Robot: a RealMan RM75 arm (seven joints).
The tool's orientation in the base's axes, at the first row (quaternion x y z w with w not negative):
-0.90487, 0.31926, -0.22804, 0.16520
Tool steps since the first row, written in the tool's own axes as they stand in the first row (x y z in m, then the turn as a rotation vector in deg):
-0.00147, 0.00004, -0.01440, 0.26, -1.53, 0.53
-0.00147, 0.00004, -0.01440, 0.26, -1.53, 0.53
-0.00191, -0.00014, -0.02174, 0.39, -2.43, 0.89
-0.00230, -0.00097, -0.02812, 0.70, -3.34, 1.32
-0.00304, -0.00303, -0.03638, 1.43, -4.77, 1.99
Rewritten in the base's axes. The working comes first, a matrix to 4 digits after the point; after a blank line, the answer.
The tool's axes in the first row as the columns of a matrix, in the base's axes (used below as rounded here):
0.6921, -0.5024, 0.5182
-0.6531, -0.7416, 0.1534
0.3072, -0.4446, -0.8414

-0.00850, -0.00128, 0.01165, 1.22, 1.05, 0.31
-0.00850, -0.00128, 0.01165, 1.22, 1.05, 0.31
-0.01252, -0.00198, 0.01777, 1.95, 1.68, 0.45
-0.01568, -0.00209, 0.02338, 2.85, 2.22, 0.59
-0.01943, -0.00135, 0.03102, 4.42, 2.91, 0.89

